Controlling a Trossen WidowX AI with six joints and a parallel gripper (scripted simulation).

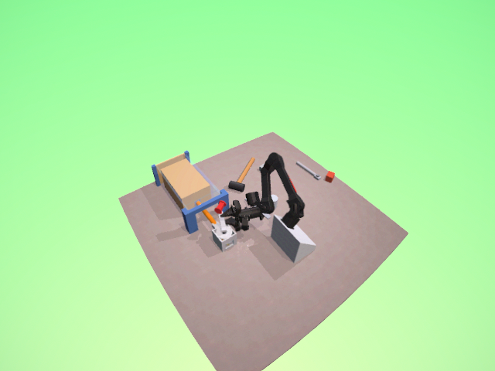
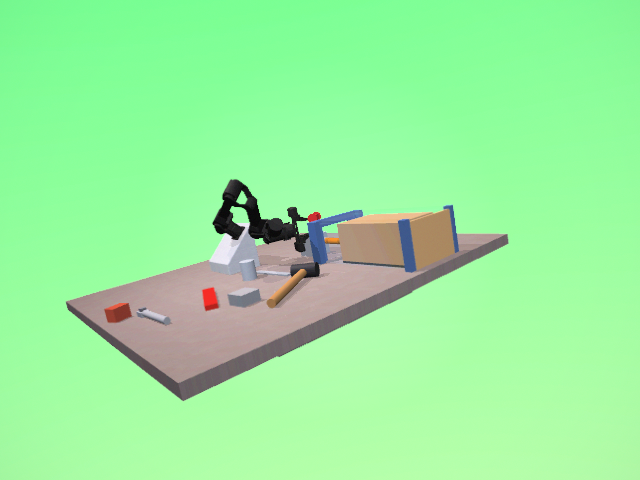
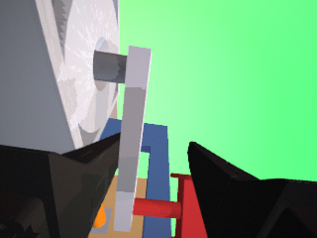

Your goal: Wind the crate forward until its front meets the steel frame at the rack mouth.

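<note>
Now: gripper tip 1 cm short of the winch handle, 1 cm to the left of it and 1 cm above it. Also, from my gripper tip: flat steel bar (7 cm ahead, 27 cm to the right, 13 cm below); then white winch (6 cm behind, 10 cm below); then red grip (5 cm ahead, 3 cm to the right, 2 cm above).
</note>
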